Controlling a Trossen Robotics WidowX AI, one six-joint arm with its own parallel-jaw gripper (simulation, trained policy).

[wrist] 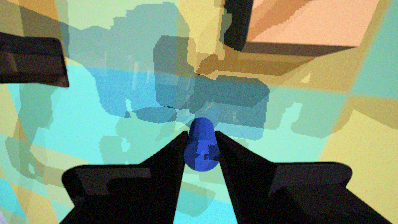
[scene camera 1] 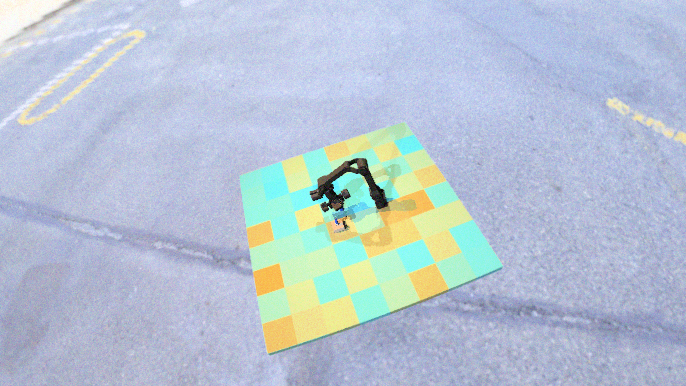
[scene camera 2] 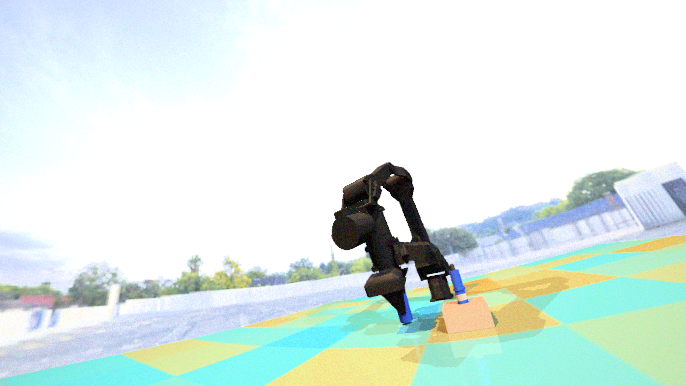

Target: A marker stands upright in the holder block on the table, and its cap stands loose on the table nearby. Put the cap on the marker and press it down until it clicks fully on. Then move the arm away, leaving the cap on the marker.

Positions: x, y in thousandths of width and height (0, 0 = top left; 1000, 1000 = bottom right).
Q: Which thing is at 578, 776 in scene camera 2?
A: My gripper.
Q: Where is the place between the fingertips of my gripper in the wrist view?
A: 506, 605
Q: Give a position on a blue cap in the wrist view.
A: At 506, 685
